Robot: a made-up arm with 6 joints.
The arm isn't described. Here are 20 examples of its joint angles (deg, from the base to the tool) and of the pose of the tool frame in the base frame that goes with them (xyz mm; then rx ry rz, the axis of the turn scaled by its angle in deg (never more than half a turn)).
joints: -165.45 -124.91 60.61 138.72 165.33 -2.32
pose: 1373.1 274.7 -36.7 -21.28 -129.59 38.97
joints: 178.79 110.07 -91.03 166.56 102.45 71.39
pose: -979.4 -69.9 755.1 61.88 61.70 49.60
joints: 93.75 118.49 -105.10 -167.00 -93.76 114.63
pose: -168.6 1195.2 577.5 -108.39 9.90 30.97
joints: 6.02 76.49 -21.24 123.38 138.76 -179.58
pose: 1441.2 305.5 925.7 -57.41 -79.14 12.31
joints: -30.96 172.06 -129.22 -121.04 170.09 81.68
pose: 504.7 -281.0 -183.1 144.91 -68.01 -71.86
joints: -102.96 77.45 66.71 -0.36 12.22 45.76
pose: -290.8 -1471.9 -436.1 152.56 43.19 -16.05
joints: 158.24 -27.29 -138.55 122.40 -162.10 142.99
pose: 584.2 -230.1 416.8 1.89 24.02 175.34
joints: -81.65 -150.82 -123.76 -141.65 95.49 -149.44
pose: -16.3 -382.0 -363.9 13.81 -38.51 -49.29
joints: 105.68 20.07 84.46 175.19 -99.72 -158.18
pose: -322.3 1032.8 727.4 113.76 -126.20 35.96
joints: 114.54 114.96 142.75 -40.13 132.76 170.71
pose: -5.2 117.1 -209.1 -46.99 -9.10 -51.81
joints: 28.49 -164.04 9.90 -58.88 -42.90 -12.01
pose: -635.0 -163.8 -1599.2 -115.76 113.88 50.01
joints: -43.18 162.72 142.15 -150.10 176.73 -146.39
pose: -175.8 221.9 -279.9 52.38 118.40 -23.17
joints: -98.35 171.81 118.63 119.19 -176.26 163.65
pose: 107.7 485.7 -449.2 106.90 33.60 -39.35
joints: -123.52 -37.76 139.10 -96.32 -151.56 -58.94
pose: 55.8 -165.5 832.6 -94.06 11.56 -87.70
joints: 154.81 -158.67 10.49 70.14 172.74 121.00
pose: 607.7 -363.0 -1205.4 36.95 -17.44 -147.81
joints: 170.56 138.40 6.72 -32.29 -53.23 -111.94
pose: -1294.1 84.2 -1193.8 -29.43 -95.88 49.36
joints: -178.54 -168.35 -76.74 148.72 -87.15 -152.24
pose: -536.8 38.9 -1198.1 -142.24 23.13 -17.08
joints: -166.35 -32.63 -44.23 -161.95 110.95 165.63
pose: 1281.7 320.1 1043.2 -155.50 -46.60 10.91
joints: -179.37 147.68 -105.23 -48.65 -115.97 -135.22
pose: -943.1 -187.0 99.2 73.92 45.03 26.85
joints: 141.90 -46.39 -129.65 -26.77 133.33 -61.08
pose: 682.1 -514.6 161.1 44.33 22.69 101.09
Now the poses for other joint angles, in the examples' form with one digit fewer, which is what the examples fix.
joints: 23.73 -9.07 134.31 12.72 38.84 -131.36
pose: 532 314 482 -155.8 47.2 -10.5
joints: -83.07 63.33 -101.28 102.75 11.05 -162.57
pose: 104 -172 1486 -24.1 -49.3 -138.4
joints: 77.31 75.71 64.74 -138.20 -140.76 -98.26
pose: 160 1292 -141 -3.1 -82.7 90.1
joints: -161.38 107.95 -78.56 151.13 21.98 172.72
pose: -1253 -508 889 -6.1 -19.9 164.0
